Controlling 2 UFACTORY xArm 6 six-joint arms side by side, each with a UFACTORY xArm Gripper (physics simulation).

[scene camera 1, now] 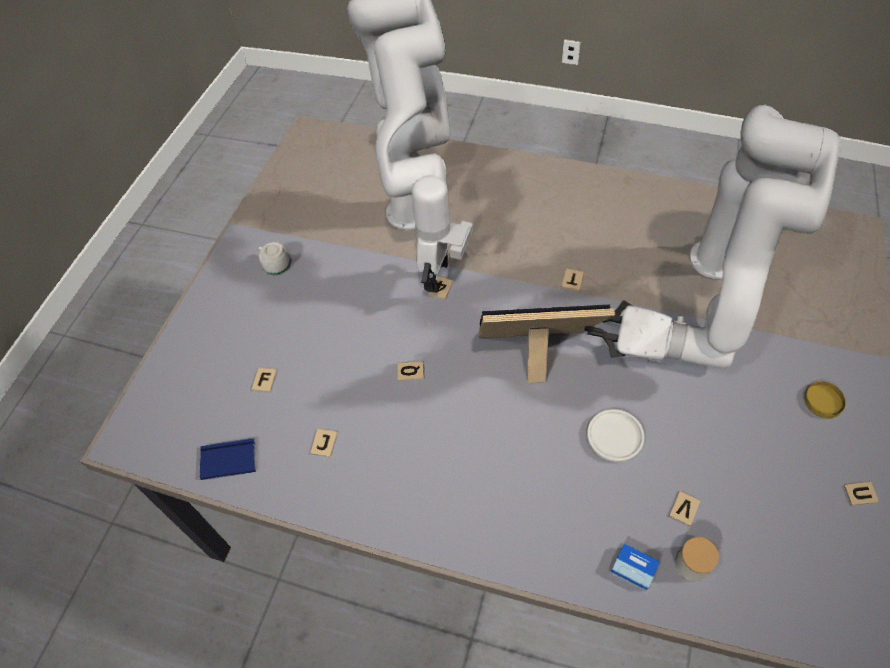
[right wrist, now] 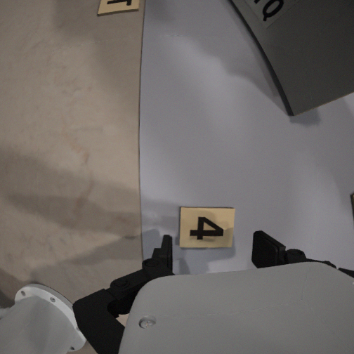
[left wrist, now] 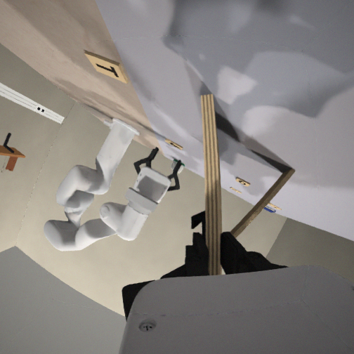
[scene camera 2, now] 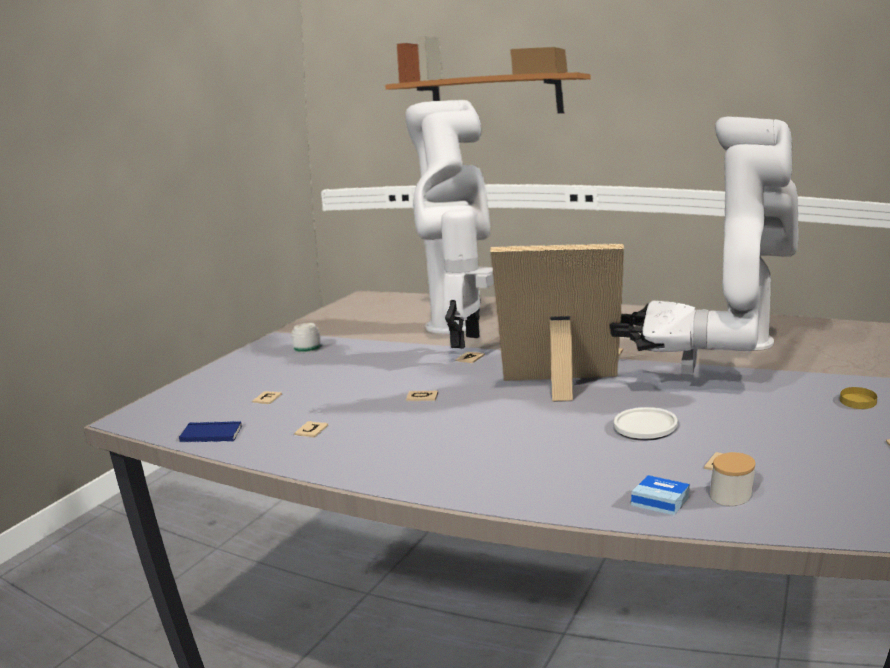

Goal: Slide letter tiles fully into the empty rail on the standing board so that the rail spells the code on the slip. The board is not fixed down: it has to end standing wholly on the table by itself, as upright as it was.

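Observation:
The standing board is upright on its rear leg; its rail is hidden, and part of the slip shows "TQ". My left gripper is shut on the board's side edge. My right gripper is open above the 4 tile, which lies flat on the table. Other tiles lie flat: T, Q, F, J, U and one like V or Λ.
A white dish is near the board's leg. A blue box and a jar with an orange lid stand near the front edge. A navy tray-like object, a small white pot and an amber dish are farther out.

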